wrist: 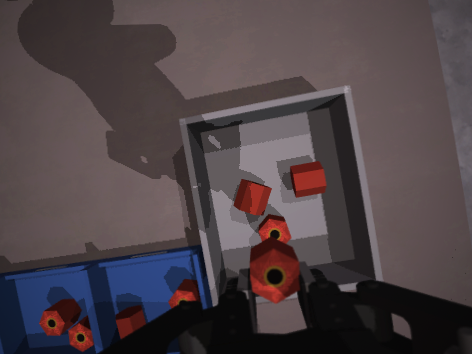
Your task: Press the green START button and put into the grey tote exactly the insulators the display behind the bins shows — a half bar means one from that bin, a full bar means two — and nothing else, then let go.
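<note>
The grey tote stands right of centre in the wrist view. Inside it lie a red insulator on its side at the right, another red insulator on its side left of it, and a third insulator with its dark hole facing up, partly hidden. My gripper is shut on a red insulator, held above the near side of the tote, its hole facing the camera. The START button and the display do not show in this view.
Blue bins stand at the lower left, close to the tote's left wall, with several red insulators in them, such as one insulator and another insulator. The arm's shadow falls on the table and into the tote.
</note>
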